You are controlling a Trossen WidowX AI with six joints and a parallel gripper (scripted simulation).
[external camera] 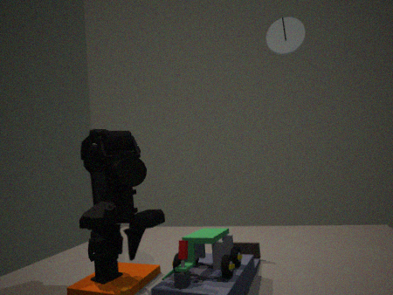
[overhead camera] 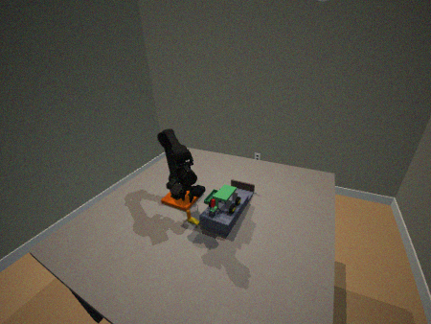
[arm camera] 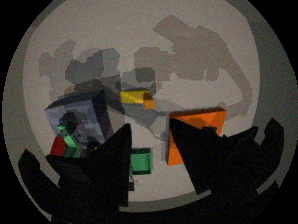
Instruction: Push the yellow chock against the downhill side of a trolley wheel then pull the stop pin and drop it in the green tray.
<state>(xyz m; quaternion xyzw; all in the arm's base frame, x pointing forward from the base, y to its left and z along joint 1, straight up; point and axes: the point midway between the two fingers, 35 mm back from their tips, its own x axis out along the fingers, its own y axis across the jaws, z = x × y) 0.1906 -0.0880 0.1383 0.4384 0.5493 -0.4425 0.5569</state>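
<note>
The yellow chock lies 20 mm ahead of my gripper tip and 110 mm below it. Round my gripper tip: trolley (130 mm ahead, 140 mm to the left, 20 mm below); then grey ramp (130 mm ahead, 140 mm to the left, 80 mm below); then red-headed stop pin (130 mm ahead, 40 mm to the left).
</note>
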